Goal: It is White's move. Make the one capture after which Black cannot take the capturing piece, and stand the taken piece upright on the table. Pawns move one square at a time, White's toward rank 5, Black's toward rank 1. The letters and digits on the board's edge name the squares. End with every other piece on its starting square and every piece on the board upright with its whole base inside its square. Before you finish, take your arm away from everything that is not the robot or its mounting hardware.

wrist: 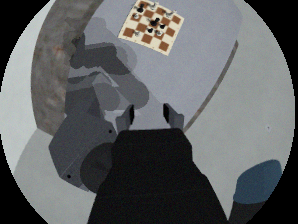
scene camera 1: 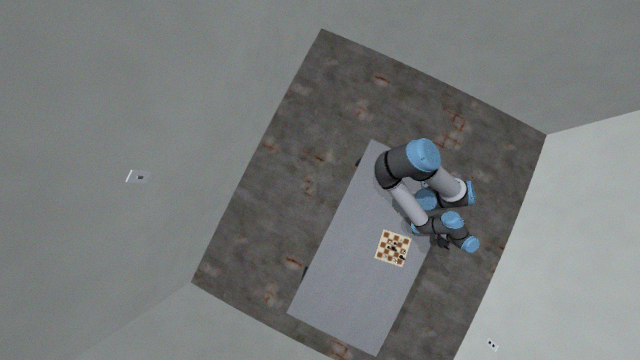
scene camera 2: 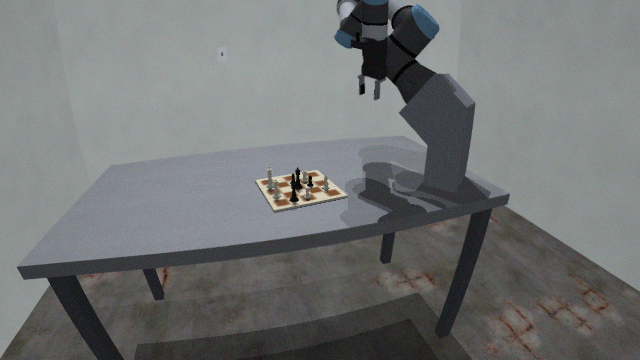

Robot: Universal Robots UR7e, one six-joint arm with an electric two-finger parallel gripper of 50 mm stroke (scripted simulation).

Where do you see a small chessboard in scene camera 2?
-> At 318,195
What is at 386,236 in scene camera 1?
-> A small chessboard.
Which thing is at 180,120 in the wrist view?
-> My gripper.
